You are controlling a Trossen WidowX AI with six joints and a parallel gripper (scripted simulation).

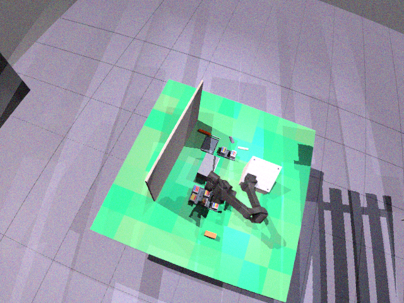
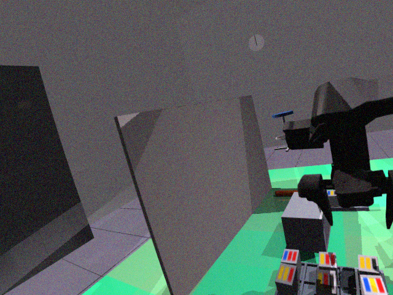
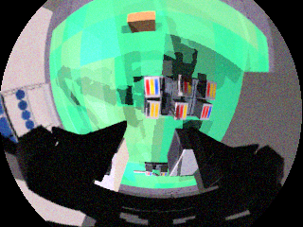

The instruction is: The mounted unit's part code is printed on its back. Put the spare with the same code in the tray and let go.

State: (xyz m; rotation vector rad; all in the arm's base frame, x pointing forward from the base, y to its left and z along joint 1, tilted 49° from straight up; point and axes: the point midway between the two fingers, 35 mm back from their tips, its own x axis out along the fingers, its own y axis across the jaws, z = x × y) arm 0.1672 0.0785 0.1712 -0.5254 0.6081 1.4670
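My gripper tip is now 100 mm above the dark spare, 10 mm to the left of it and 10 mm past it. The rest, counted from my gripper tip: orange block: 240 mm to the left, 110 mm below, 50 mm behind; then flat dark grey tray: 360 mm to the right, 170 mm ahead, 130 mm below; then upright panel: 350 mm ahead, 190 mm to the right, 90 mm above.
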